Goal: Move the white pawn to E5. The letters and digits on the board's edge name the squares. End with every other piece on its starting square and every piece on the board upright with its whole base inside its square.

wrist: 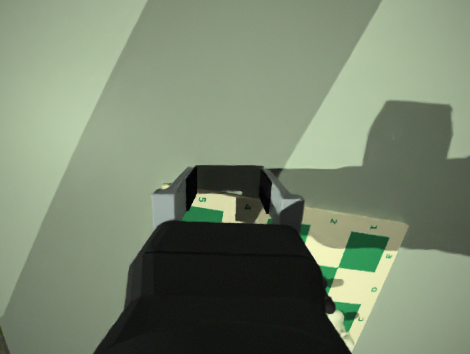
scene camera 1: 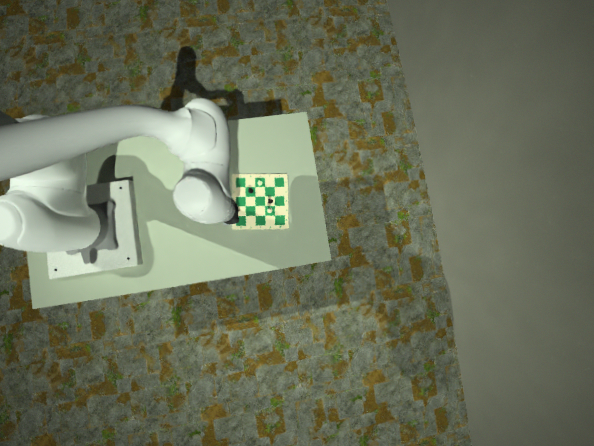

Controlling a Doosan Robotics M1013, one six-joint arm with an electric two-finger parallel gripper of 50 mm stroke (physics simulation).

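Frame: origin at the arm's base, x ahead, y left, z up, level; millimetres.
Seen in the pictures: gripper, fingertip midpoint: (wrist: 228, 181); arm's base, origin of the base link: (scene camera 1: 92, 227).
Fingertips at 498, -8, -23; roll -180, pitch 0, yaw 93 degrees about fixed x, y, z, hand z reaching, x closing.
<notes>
Pixels of each thing's top centre, then the offset from my fingertips to it, as dx, dy, dz. "spot": a spot on its surface instead. Level surfaces: height alone.
- C1, middle of its top: (wrist: 350, 348) (scene camera 1: 259, 181) +132, +119, +32
- B4, middle of its top: (scene camera 1: 269, 209) +159, +6, +44
- white piece, surface spot: (wrist: 339, 324) spot: +128, +117, +12
- D2, middle of its top: (wrist: 331, 312) (scene camera 1: 249, 189) +92, +92, +32
- B3, middle of its top: (scene camera 1: 269, 199) +165, +43, +32
- dark piece, surface spot: (wrist: 329, 305) spot: +88, +90, +29
- pale table, its level: dz -6
The board (scene camera 1: 285, 226) (wrist: 400, 227) has green and cream squares. E5 (scene camera 1: 241, 221) is the green corner square at the lower left of the board in the scene view. In the wrist view, E5 (wrist: 204, 214) shows partly, behind the gripper, and no piece shows on its visible part. White pieces stand on C1 (scene camera 1: 259, 183) and B4 (scene camera 1: 270, 210); they are too small to tell which is the pawn. A white piece (wrist: 339, 324) shows partly at the lower right of the wrist view. My gripper (scene camera 1: 234, 215) (wrist: 228, 181) is open and empty, above the board's E edge near E5.
Dark pieces stand on D2 (scene camera 1: 250, 190) and B3 (scene camera 1: 270, 201), the latter next to the white piece on B4. A dark piece (wrist: 329, 305) shows partly beside the gripper body. The pale table (scene camera 1: 300, 240) carries the robot's base plate (scene camera 1: 131, 240) at the left.
</notes>
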